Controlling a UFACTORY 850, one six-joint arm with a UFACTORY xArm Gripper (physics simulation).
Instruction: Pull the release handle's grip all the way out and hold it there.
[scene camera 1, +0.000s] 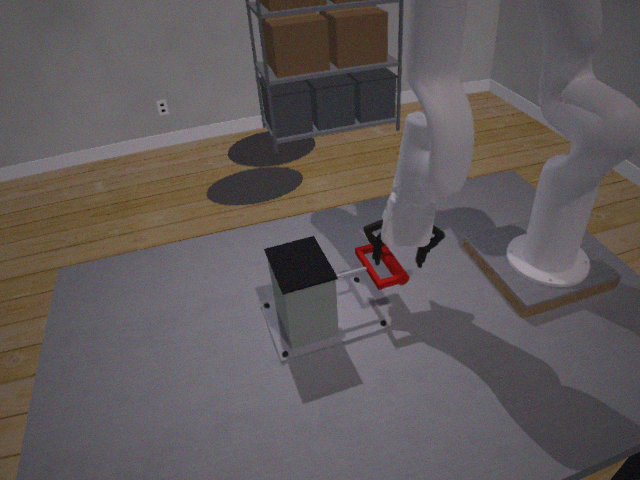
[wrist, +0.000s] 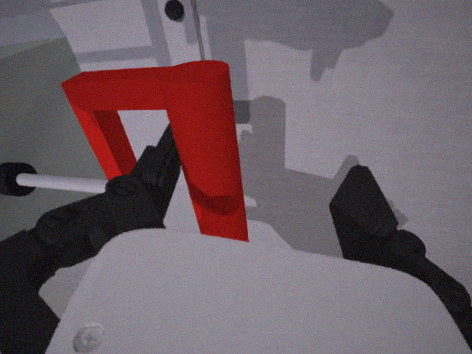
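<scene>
The release handle's red frame (scene camera 1: 373, 282) (wrist: 122, 92) has a thick round grip bar (scene camera 1: 395, 264) (wrist: 204, 135) on its outer side. A thin pale rod (scene camera 1: 351, 272) (wrist: 65, 183) joins it to the grey-green box (scene camera 1: 312, 317) (wrist: 30, 105) with a black top. A length of rod shows between box and frame. My gripper (scene camera 1: 398, 263) (wrist: 263, 168) is open and empty. One finger reaches into the frame's opening, on the box side of the grip bar. The other finger stands outside, with a wide gap to the bar. The bar hides part of the inner fingertip in the wrist view.
The box stands on a pale base plate (scene camera 1: 361, 316) with black screws at its corners, on the grey table (scene camera 1: 155, 413). The arm's base stands on a wood-edged block (scene camera 1: 496, 281) at the right. A shelf rack (scene camera 1: 399, 98) with boxes stands behind the table.
</scene>
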